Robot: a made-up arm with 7 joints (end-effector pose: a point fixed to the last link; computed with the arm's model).
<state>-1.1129 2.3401 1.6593 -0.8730 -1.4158 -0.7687 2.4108</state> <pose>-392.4 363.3 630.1 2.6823 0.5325 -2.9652</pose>
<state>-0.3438 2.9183 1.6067 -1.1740 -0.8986 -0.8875 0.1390</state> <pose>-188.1 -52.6 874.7 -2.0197 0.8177 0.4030</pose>
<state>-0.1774 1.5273 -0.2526 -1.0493 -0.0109 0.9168 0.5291</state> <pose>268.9 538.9 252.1 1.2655 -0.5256 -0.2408</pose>
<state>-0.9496 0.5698 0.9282 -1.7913 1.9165 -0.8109 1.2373</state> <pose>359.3 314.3 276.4 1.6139 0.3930 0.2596</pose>
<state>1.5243 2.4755 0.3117 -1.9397 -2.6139 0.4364 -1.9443</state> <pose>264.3 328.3 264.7 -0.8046 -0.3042 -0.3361</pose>
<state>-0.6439 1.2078 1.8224 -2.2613 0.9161 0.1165 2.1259</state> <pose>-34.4 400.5 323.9 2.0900 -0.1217 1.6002</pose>
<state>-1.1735 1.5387 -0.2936 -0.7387 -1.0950 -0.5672 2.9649</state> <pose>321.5 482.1 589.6 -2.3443 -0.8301 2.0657</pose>
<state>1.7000 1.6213 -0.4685 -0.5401 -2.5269 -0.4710 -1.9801</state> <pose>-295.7 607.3 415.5 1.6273 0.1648 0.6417</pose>
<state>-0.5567 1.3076 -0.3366 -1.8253 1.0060 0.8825 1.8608</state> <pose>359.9 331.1 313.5 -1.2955 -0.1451 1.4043</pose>
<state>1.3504 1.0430 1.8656 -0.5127 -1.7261 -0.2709 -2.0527</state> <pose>-479.5 463.8 486.4 -1.9921 0.0299 -2.7732</pose>
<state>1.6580 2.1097 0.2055 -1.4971 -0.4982 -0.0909 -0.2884</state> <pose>35.3 534.4 258.6 -0.4930 0.1938 -2.4893</pose>
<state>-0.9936 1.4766 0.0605 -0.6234 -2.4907 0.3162 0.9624</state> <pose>309.5 562.9 491.0 2.2730 0.4288 -0.3192</pose>
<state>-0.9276 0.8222 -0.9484 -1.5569 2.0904 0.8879 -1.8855</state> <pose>453.5 84.2 168.2 0.5706 -0.7516 -2.7007</pose>
